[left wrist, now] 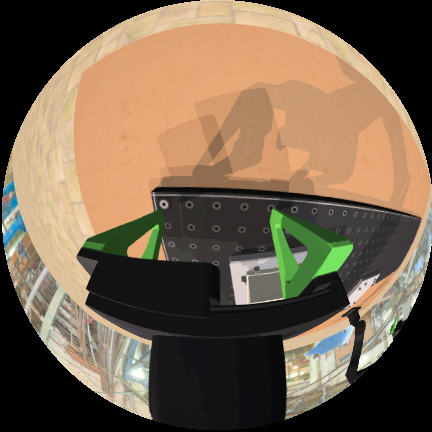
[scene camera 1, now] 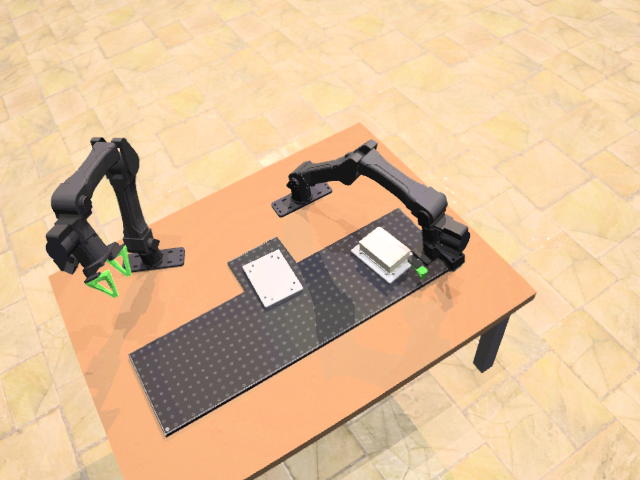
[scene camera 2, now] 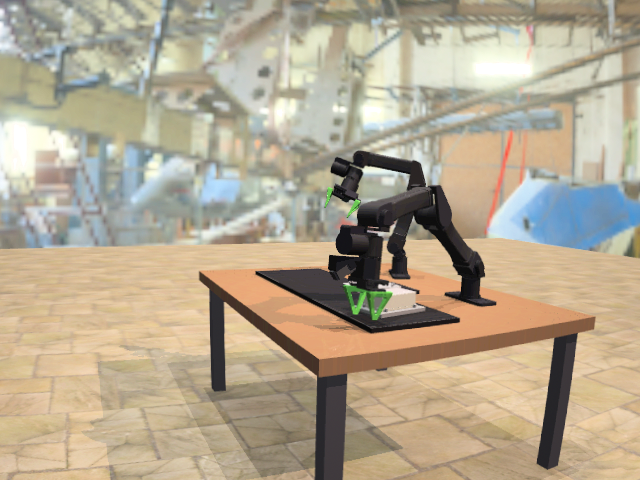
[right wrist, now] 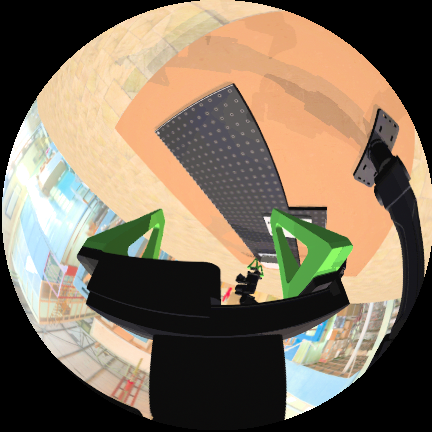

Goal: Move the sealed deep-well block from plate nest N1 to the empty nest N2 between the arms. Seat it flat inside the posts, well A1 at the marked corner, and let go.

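Where they show: left gripper, between the fingertips: (left wrist: 216, 214) (scene camera 1: 435, 269) (scene camera 2: 364, 317) (right wrist: 258, 261); right gripper, between the fingertips: (scene camera 1: 123, 286) (scene camera 2: 335, 212) (right wrist: 217, 214); left arm's base, origin of its link: (scene camera 1: 302, 198) (scene camera 2: 469, 300); right arm's base, origin of its link: (left wrist: 351, 310) (scene camera 1: 153, 261) (scene camera 2: 399, 275) (right wrist: 376, 150).
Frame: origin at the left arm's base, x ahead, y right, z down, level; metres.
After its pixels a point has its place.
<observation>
The white deep-well block (scene camera 1: 385, 249) @(x 0.366, y -0.079, z -0.066 m) (scene camera 2: 403, 298) @(x 0.335, y -0.122, z -0.054 m) (left wrist: 265, 286) @(x 0.411, y -0.119, z -0.049 m) sits on nest N1's pale plate (scene camera 1: 391, 277) @(x 0.432, y -0.054, z -0.025 m) (scene camera 2: 403, 312) @(x 0.346, y -0.144, z -0.020 m) (left wrist: 237, 280) @(x 0.389, y -0.145, z -0.025 m). My left gripper (scene camera 2: 366, 315) @(x 0.480, y -0.173, z -0.025 m) (left wrist: 216, 214) @(x 0.480, y -0.173, z -0.025 m) is open and empty, pointing down, low beside the block's lower-right end in scene camera 1, where the arm hides part of it. In the left wrist view a finger covers part of the block. Nest N2's white plate (scene camera 1: 272, 279) @(x 0.247, y 0.235, z -0.025 m) (left wrist: 363, 289) @(x 0.262, y 0.252, z -0.025 m) (right wrist: 268, 224) @(x 0.311, y 0.247, z -0.024 m) is empty. My right gripper (scene camera 1: 123, 285) @(x 0.208, y 0.605, z -0.248 m) (scene camera 2: 337, 211) @(x 0.208, y 0.605, z -0.248 m) (right wrist: 217, 214) @(x 0.208, y 0.605, z -0.248 m) is open and empty, high at the left of scene camera 1. Well A1 and the corner mark cannot be made out.
Both nests stand on a dark perforated board (scene camera 1: 206, 351) @(x 0.349, y 0.496, z -0.013 m) (scene camera 2: 299, 283) @(x 0.445, y 0.376, z -0.015 m) (right wrist: 215, 165) @(x 0.390, y 0.510, z -0.013 m), on an orange table (scene camera 1: 351, 382) @(x 0.633, y 0.208, z 0.000 m) (scene camera 2: 279, 320) @(x 0.663, y -0.045, z 0.000 m). N2 lies on its side extension. The left arm's forearm (scene camera 1: 398, 180) @(x 0.369, y -0.116, z -0.331 m) passes above and behind the block in scene camera 1.
</observation>
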